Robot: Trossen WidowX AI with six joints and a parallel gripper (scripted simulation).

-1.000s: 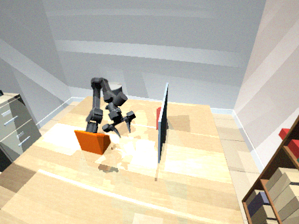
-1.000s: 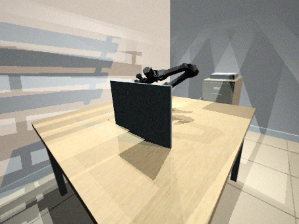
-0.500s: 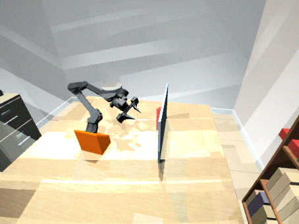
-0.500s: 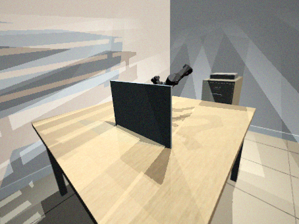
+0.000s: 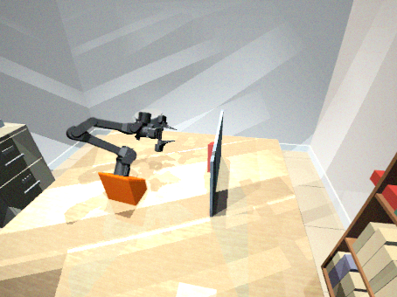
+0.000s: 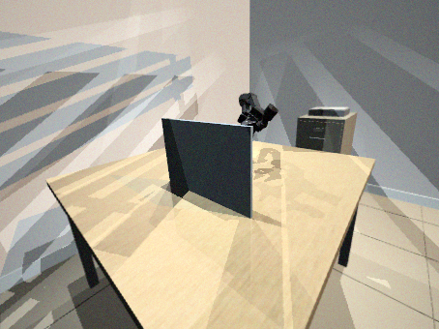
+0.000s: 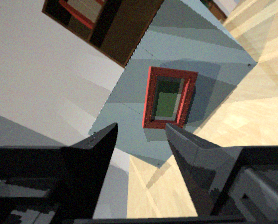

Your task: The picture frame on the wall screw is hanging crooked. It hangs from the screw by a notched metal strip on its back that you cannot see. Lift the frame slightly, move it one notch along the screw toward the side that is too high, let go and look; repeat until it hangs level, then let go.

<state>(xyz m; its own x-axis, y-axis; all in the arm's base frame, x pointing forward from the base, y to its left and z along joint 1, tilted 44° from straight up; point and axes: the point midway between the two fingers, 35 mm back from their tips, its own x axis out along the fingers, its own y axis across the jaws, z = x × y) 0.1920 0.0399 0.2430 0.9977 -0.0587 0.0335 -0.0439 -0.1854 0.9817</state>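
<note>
The red picture frame is 20 cm ahead of my gripper tip, 3 cm to the right of it and 8 cm below it. The rest, counted from my gripper tip: pale blue wall panel (21 cm ahead, 3 cm to the right, 9 cm below).
</note>
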